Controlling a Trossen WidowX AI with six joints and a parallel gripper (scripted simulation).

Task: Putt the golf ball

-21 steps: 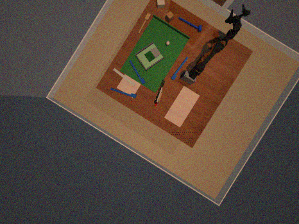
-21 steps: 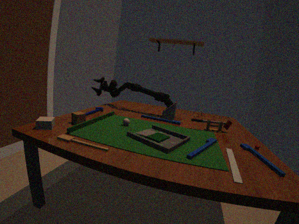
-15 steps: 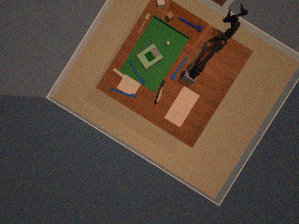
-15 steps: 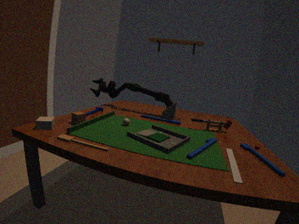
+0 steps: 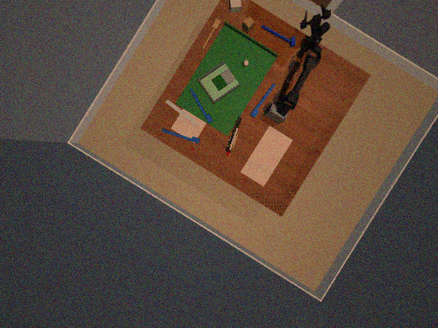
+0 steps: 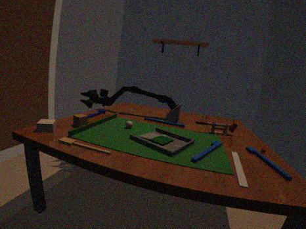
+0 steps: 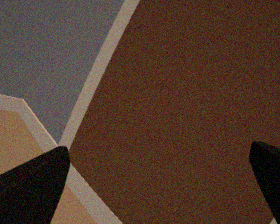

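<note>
Now: gripper tip 180 mm past the red putter, 1070 mm to the right of it and 50 mm above it. The rest, counted from my gripper tip: white golf ball: 130 mm ahead, 570 mm to the left, 80 mm below; wooden rack: 180 mm behind, 1080 mm to the left, 70 mm below.
</note>
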